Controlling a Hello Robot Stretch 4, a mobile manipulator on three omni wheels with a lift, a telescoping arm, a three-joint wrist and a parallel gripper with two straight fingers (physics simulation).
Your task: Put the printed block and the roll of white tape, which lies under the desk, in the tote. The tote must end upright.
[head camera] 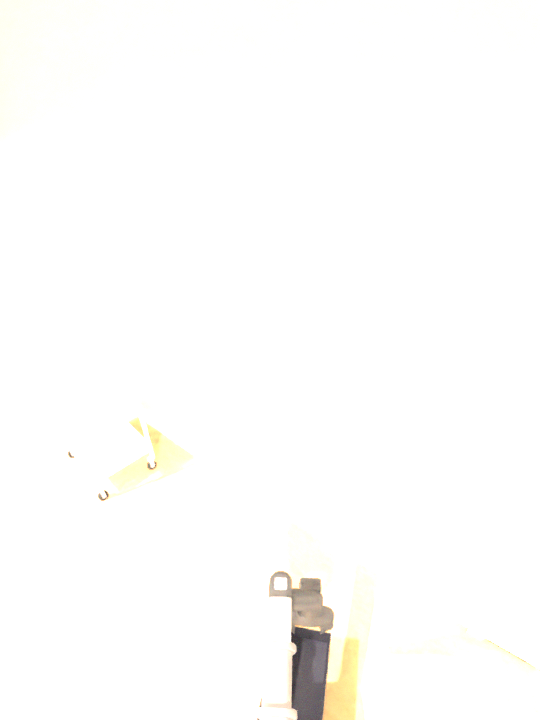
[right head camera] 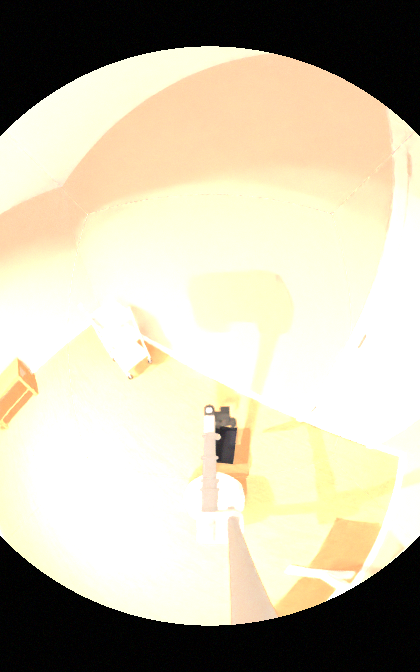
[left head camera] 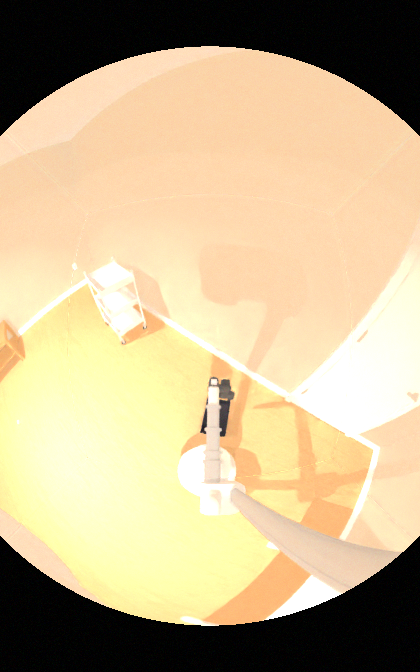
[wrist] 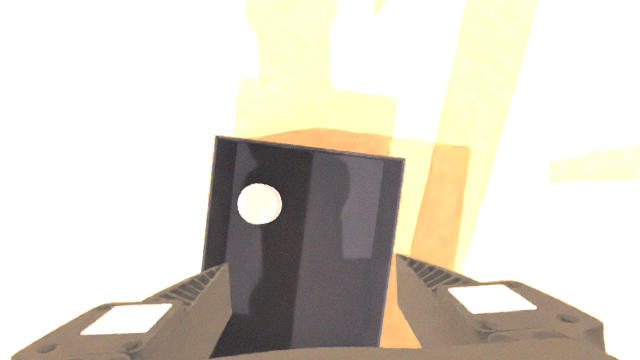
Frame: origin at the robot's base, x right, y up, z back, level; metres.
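Where they show: gripper, fingertip midpoint: [head camera: 307, 629] [right head camera: 224, 426] [wrist: 313, 283].
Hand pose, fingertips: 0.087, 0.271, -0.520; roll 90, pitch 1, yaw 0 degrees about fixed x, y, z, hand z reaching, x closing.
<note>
Each offset is from my fingertips to the top centre of the thing, as dx, dy, dz.
The dark tote {-0.023, -0.198, +0.074} [head camera: 312, 668] [left head camera: 224, 417] [right head camera: 226, 445] [wrist: 325, 215] stands upright on the floor, open side up, below my gripper. A round white thing {-0.067, -0.260, -0.007} [wrist: 259, 204], by its look the roll of white tape, shows inside the tote's outline, near its left wall in the wrist view; no hole shows in it, and its exact height is hard to tell. My gripper [wrist: 313, 283] points down over the tote's near part, fingers wide apart and nothing between them. In the head views the arm hides part of the tote. The printed block does not show in these views.
A white three-shelf cart [left head camera: 111, 275] [right head camera: 125, 345] stands against the wall, ahead and to the left. A brown wooden box-like piece [left head camera: 14, 345] [right head camera: 10, 385] is at the far left edge. The head camera view is strongly overexposed. The robot's shadow falls across the floor and wall.
</note>
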